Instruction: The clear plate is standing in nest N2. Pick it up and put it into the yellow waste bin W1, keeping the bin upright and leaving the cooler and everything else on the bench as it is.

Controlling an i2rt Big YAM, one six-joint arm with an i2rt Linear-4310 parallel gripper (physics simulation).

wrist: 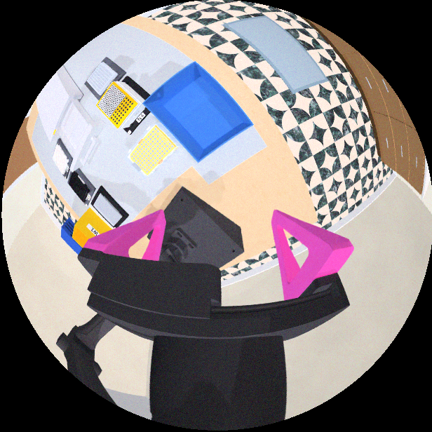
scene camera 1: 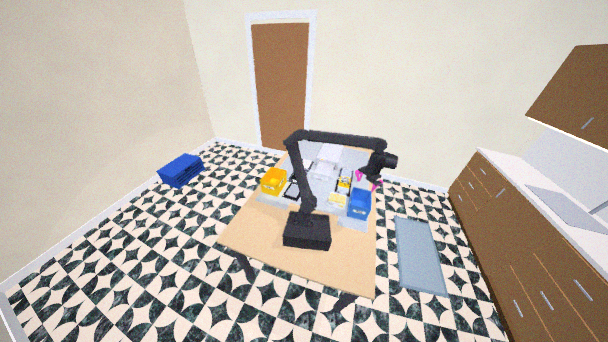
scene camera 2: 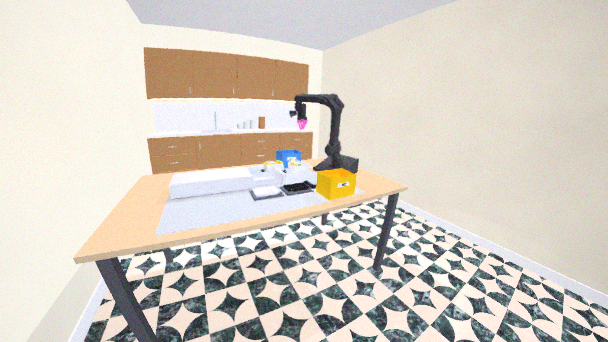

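Observation:
Yellow waste bin W1 [scene camera 2: 332, 184], [wrist: 89, 224]. Blue bin W2 [wrist: 191, 104]. Long white box [scene camera 2: 191, 184], [scene camera 1: 328, 158]. Yellow-topped rack [wrist: 120, 103]. Mat [scene camera 1: 352, 159], [wrist: 148, 60]. Gripper [wrist: 218, 215].

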